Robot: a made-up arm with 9 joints. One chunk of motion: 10 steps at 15 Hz.
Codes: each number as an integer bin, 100 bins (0 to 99) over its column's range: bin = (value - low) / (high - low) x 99, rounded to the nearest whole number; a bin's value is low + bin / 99 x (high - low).
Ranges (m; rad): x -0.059..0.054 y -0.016..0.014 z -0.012..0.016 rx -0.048..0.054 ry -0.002..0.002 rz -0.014..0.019
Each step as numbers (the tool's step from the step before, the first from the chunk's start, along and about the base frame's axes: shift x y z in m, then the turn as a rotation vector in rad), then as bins.
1 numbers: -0.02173 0.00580 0.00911 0.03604 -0.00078 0.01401
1 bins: 33 72 75 82 30 84
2 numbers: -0.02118 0.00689 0.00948 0.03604 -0.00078 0.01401
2 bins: 33 76 76 82 30 84
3 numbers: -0.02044 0.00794 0.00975 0.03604 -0.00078 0.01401
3 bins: 34 79 77 82 30 84
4 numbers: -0.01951 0.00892 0.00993 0.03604 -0.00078 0.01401
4 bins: 35 82 78 82 30 84
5 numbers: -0.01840 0.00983 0.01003 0.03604 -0.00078 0.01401
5 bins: 36 85 78 82 30 84
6 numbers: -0.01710 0.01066 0.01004 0.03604 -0.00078 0.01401
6 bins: 37 88 78 82 30 84
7 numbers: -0.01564 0.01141 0.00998 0.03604 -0.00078 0.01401
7 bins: 38 90 78 82 30 84
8 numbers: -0.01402 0.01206 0.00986 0.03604 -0.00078 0.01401
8 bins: 39 93 77 82 30 84
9 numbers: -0.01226 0.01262 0.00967 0.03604 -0.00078 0.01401
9 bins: 41 94 77 82 30 84
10 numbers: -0.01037 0.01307 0.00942 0.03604 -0.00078 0.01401
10 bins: 43 96 76 82 30 84
